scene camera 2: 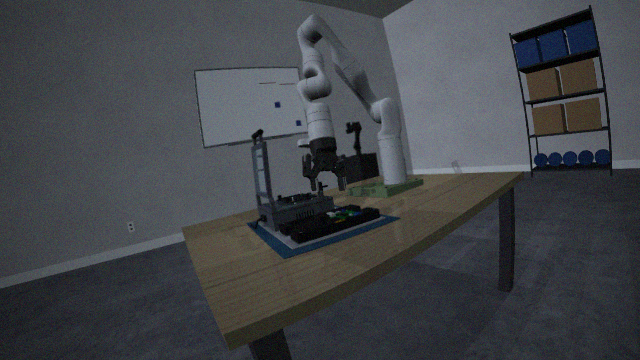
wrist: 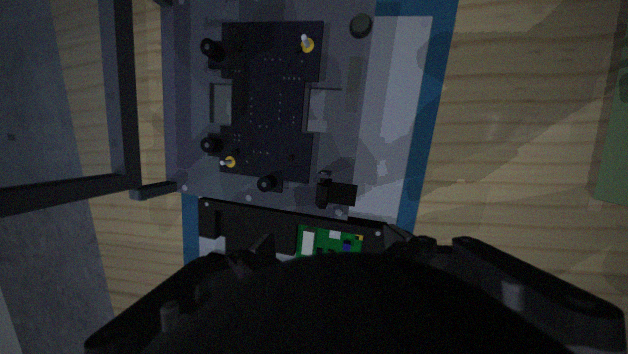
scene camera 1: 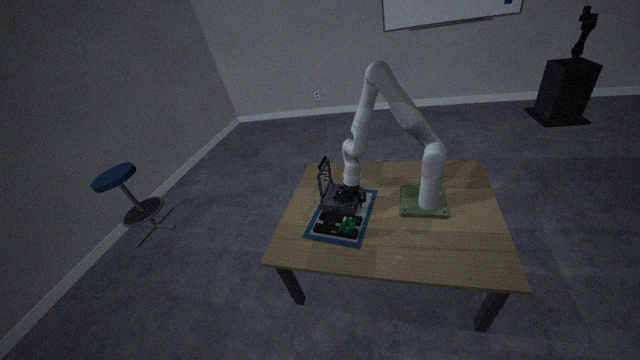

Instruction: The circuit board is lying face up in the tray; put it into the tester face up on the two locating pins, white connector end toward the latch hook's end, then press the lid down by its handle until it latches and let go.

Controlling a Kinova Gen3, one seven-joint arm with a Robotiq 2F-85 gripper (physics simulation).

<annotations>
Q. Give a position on a latch hook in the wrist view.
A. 327, 191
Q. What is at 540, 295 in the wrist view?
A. My gripper.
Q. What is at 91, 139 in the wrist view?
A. A lid.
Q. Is my gripper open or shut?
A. Open.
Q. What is my gripper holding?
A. Nothing.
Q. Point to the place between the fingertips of my gripper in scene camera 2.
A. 329, 191
</annotations>
